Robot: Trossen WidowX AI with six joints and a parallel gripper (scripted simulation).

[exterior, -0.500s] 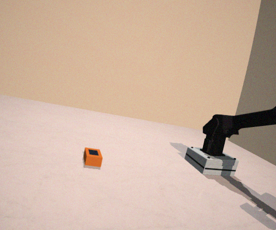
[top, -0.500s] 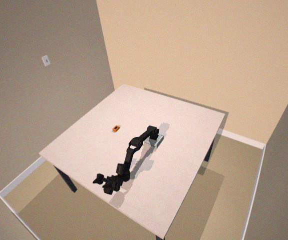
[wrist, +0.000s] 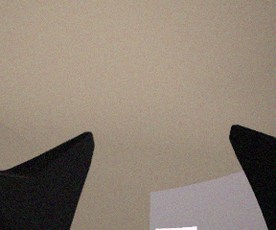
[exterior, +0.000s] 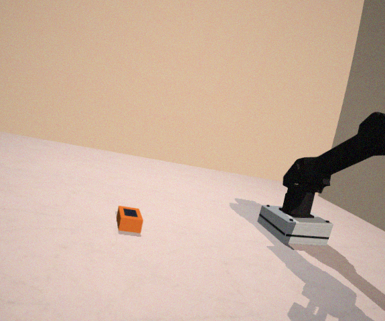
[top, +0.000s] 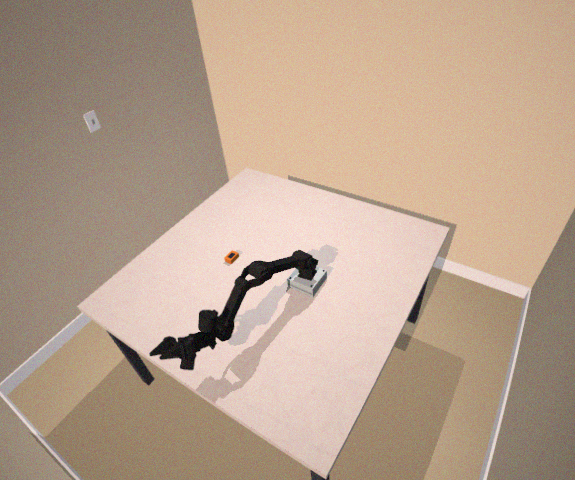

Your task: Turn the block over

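Now: the block 20 cm ahead of my gripper tip, 66 cm to the right of it and 24 cm below it.
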